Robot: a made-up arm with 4 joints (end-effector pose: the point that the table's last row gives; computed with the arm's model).
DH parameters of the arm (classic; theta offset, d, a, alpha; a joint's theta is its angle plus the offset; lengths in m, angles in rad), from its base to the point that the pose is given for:
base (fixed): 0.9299 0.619 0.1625 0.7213
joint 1: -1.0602 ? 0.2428 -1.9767
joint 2: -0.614 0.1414 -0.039 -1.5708
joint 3: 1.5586 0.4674 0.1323 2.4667
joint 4: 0 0.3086 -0.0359 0.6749
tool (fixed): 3.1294 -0.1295 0 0
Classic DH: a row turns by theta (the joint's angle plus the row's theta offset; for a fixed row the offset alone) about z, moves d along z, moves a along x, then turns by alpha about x.
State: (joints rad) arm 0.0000 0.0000 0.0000 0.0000
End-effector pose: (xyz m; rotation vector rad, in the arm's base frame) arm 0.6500 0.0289 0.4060 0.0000 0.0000 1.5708
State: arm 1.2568 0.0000 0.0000 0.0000
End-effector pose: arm 0.4835 0.5539 0.7994 0.1514 -1.0406 2.3951
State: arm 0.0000 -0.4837 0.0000 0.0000
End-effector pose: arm 0.7978 0.0289 0.5190 -0.3793 -0.3792 1.5373
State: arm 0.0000 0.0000 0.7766 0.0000
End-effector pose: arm 0.5285 -0.0801 0.4060 0.0000 0.0000 0.7942
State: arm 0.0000 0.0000 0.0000 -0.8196
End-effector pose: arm 0.6513 -0.0417 0.4057 -0.3728 0.3638 0.8968
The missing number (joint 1, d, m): 0.3767
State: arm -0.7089 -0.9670 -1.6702 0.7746
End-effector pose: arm 0.6948 -0.1184 0.4063 -0.0679 -1.0173 -2.7574
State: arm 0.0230 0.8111 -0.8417 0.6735
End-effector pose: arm 0.3293 0.2153 0.4591 1.6487 -0.0838 2.4216
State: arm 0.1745 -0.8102 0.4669 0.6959
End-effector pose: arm 0.8010 0.0973 0.6347 -0.3655 -1.1873 1.7379
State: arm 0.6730 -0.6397 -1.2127 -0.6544
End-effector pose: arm 0.6716 0.5667 0.8634 -1.2125 -1.0803 2.0567
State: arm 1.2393 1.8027 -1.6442 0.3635
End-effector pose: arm -0.0448 0.0947 0.8561 -1.3550 -0.2808 -1.2072
